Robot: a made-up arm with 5 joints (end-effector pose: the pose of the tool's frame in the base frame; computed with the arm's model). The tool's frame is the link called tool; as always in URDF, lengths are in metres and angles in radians. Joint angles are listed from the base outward.
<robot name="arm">
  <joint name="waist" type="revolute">
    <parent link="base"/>
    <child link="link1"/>
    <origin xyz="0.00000 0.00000 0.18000" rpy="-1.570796 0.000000 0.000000"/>
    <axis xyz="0 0 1"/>
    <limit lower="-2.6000" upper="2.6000"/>
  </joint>
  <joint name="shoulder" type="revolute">
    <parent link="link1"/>
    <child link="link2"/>
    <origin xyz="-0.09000 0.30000 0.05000" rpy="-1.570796 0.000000 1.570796"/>
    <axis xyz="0 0 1"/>
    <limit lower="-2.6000" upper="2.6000"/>
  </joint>
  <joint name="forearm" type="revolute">
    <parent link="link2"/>
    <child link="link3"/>
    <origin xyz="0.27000 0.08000 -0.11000" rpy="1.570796 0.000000 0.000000"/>
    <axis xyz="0 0 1"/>
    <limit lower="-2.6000" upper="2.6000"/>
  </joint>
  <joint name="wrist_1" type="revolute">
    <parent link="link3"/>
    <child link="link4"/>
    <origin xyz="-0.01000 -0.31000 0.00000" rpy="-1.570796 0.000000 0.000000"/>
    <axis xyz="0 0 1"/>
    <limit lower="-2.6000" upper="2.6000"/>
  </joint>
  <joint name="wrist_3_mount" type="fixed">
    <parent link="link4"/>
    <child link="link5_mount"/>
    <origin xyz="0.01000 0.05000 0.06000" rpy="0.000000 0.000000 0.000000"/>
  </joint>
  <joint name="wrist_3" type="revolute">
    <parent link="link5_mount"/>
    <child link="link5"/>
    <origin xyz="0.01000 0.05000 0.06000" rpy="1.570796 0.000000 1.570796"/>
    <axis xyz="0 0 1"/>
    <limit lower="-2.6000" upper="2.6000"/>
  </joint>
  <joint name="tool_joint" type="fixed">
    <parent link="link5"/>
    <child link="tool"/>
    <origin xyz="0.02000 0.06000 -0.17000" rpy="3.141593 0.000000 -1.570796"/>
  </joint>
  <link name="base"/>
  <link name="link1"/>
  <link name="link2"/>
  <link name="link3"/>
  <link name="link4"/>
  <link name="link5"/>
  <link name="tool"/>
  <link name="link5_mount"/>
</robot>
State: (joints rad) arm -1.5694 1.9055 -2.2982 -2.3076 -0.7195
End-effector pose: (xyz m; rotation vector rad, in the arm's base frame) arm 0.2126 0.0641 0.2479 -1.1573 0.5626 2.0371
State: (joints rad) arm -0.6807 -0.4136 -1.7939 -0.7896 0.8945
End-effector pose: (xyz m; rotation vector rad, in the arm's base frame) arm 0.2749 -0.1022 -0.2827 1.6939 -1.8017 0.3462
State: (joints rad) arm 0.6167 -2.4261 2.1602 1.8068 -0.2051
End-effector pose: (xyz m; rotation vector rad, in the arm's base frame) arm 0.0800 0.2655 0.2402 0.8073 -0.8140 1.7678
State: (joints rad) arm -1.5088 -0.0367 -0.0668 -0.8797 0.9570
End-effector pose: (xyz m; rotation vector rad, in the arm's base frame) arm 0.5205 -0.1778 0.3029 1.2683 -0.9350 -0.0301
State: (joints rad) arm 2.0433 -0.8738 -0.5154 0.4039 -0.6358
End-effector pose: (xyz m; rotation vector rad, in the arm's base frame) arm -0.4080 -0.0426 0.3308 0.4555 1.4702 -0.1101
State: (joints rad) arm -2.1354 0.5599 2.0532 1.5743 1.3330
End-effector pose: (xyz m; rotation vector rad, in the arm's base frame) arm 0.5976 -0.1213 0.5549 -1.3263 -0.6052 -1.5421
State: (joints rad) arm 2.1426 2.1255 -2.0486 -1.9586 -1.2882
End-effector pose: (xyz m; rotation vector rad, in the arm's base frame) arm -0.1943 0.1259 0.1776 -2.3766 -0.3248 -0.7019
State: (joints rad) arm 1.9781 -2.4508 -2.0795 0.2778 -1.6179
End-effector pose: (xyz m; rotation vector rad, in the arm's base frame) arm -0.1583 0.3128 0.5276 -0.5248 0.8607 -0.8114
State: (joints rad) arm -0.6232 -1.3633 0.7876 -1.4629 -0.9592
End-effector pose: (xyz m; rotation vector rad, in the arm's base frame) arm 0.4122 0.4748 -0.3135 2.7193 -0.3508 1.0305
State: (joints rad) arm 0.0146 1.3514 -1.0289 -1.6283 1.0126
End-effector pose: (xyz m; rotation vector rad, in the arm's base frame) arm 0.1410 -0.1740 0.0599 0.2496 0.0616 0.0198
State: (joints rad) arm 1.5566 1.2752 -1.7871 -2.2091 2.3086
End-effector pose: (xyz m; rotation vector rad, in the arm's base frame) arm -0.1413 -0.0347 0.0937 -0.3633 2.1683 -0.3424
